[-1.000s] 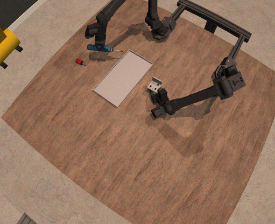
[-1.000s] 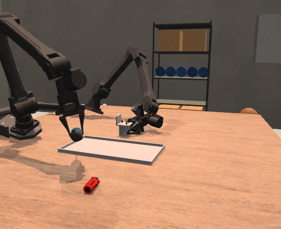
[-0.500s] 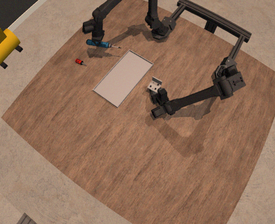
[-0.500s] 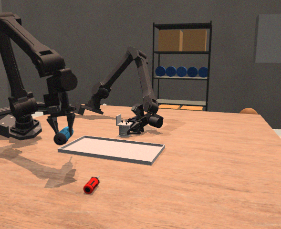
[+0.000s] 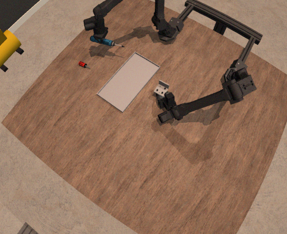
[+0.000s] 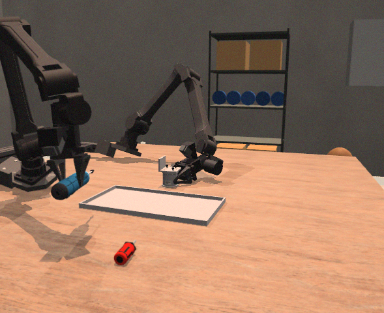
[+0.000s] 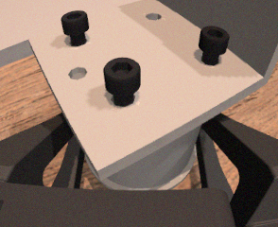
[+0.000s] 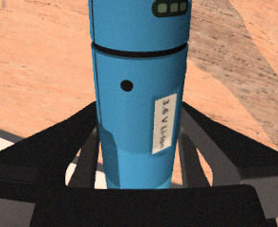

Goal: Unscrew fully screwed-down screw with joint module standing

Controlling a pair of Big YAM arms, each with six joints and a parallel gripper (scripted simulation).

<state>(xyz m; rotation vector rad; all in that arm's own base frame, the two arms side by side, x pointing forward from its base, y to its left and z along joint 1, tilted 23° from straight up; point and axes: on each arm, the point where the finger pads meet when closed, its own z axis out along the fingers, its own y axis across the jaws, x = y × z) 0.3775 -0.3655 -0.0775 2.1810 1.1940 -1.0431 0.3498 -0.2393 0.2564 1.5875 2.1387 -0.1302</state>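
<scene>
The joint module lies 1 cm above my left hand. Round my left hand: shallow grey tray 6 cm ahead, 22 cm to the right, 2 cm below; then pale l-shaped bracket 5 cm above; then red manual screwdriver 18 cm ahead, 55 cm to the right, 1 cm below.
</scene>
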